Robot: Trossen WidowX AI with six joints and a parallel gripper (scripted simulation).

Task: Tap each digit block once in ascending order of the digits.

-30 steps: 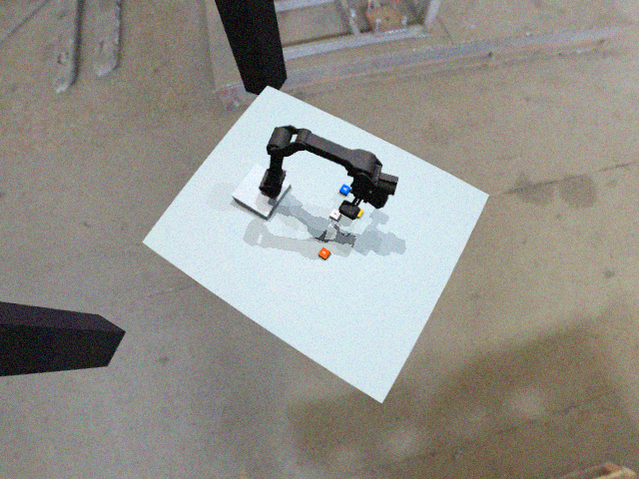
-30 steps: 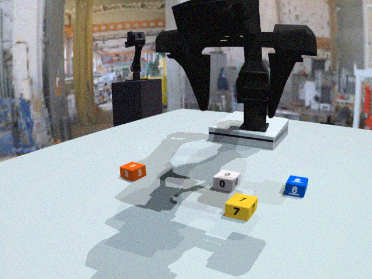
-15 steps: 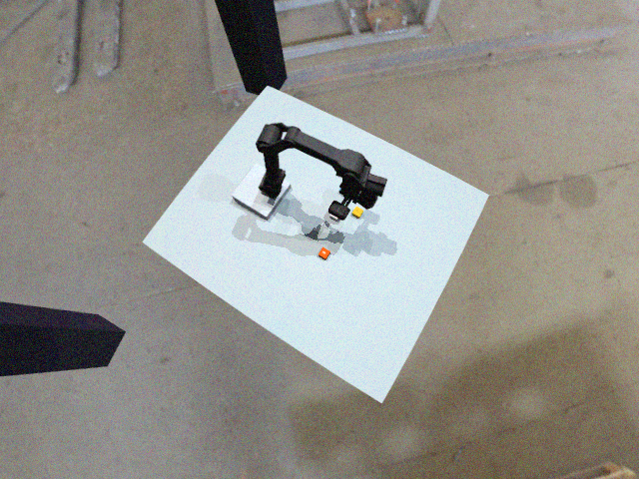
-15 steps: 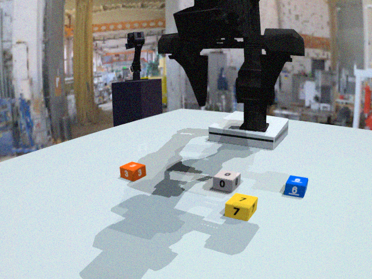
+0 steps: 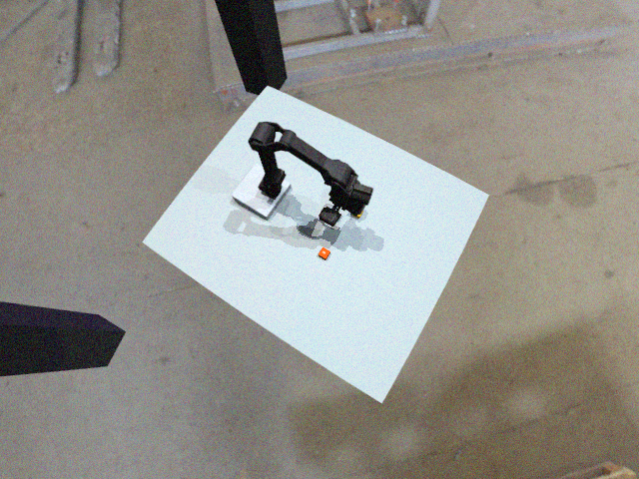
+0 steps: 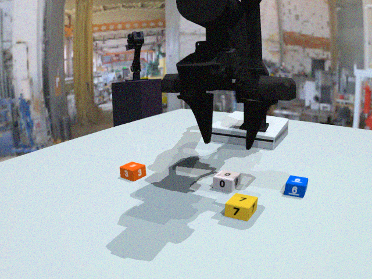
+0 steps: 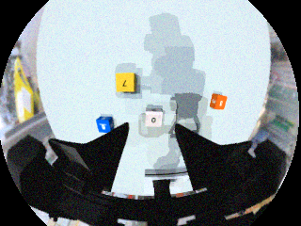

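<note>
The white block is 60 mm below my gripper tip and 20 mm behind it. Round my gripper tip: blue block: 110 mm to the left, 60 mm below, 20 mm behind; orange block: 160 mm to the right, 60 mm below, 10 mm ahead; yellow block: 60 mm below, 60 mm ahead, 40 mm to the left.
</note>
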